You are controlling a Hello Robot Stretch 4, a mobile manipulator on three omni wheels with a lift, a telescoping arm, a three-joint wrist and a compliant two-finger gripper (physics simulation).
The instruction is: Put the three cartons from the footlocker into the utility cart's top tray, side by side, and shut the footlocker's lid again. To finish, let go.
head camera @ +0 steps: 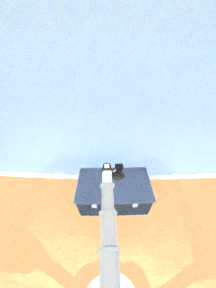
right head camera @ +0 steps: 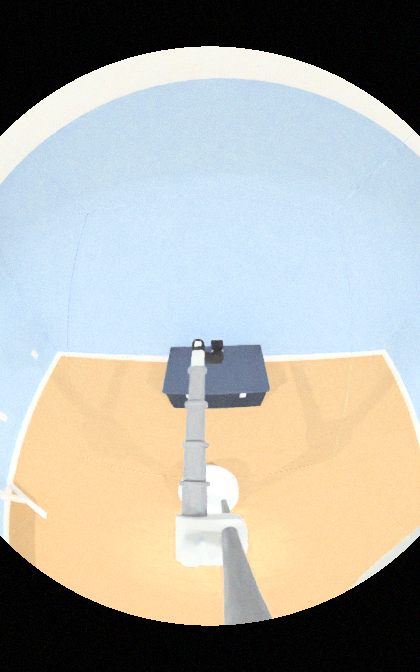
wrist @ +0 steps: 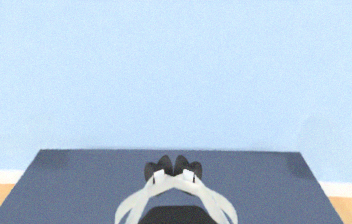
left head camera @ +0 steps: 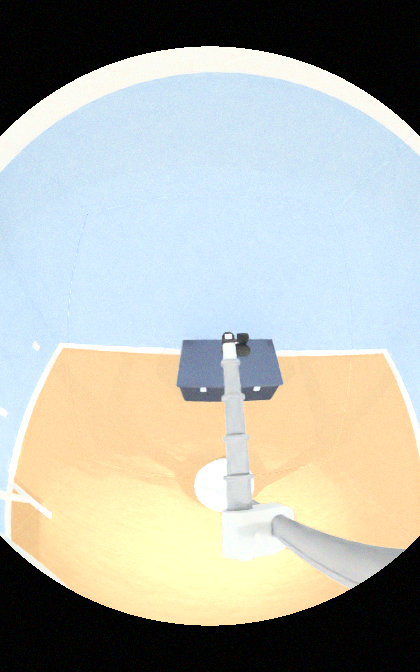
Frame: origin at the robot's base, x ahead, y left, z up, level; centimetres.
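Seen in the pictures: gripper, fingertip midpoint: (wrist: pixel 173 167).
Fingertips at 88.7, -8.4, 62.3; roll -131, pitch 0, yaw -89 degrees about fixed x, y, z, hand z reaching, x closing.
Note:
A point is followed by its place in that frame, as x, y, z.
The dark blue footlocker (head camera: pixel 135 187) {88.3, -29.9, 32.4} (left head camera: pixel 262 365) (right head camera: pixel 250 372) (wrist: pixel 90 190) {104.1, 13.4, 32.4} stands against the wall, two pale latches on its front. Its lid lies down flat, with no gap showing at the front edge. My gripper (head camera: pixel 118 167) {88.7, -8.4, 62.4} (left head camera: pixel 242 337) (right head camera: pixel 216 345) (wrist: pixel 173 167) {88.7, -8.4, 62.4} is over the back part of the lid; its dark fingertips are together with nothing between them in the wrist view. Whether they touch the lid I cannot tell. The cartons do not show, and the utility cart cannot be made out in these views.
A pale blue wall (head camera: pixel 107 90) {127.7, -2.4, 121.9} (wrist: pixel 175 75) {127.4, -9.1, 54.0} rises behind the footlocker. My telescoping arm (head camera: pixel 109 225) {29.9, -0.5, 93.7} (left head camera: pixel 236 450) (right head camera: pixel 195 455) reaches over the orange floor (left head camera: pixel 140 420). Thin white bars (left head camera: pixel 32 500) (right head camera: pixel 30 501) show at the lower left, and a pale grey shape (right head camera: pixel 392 557) at the lower right.

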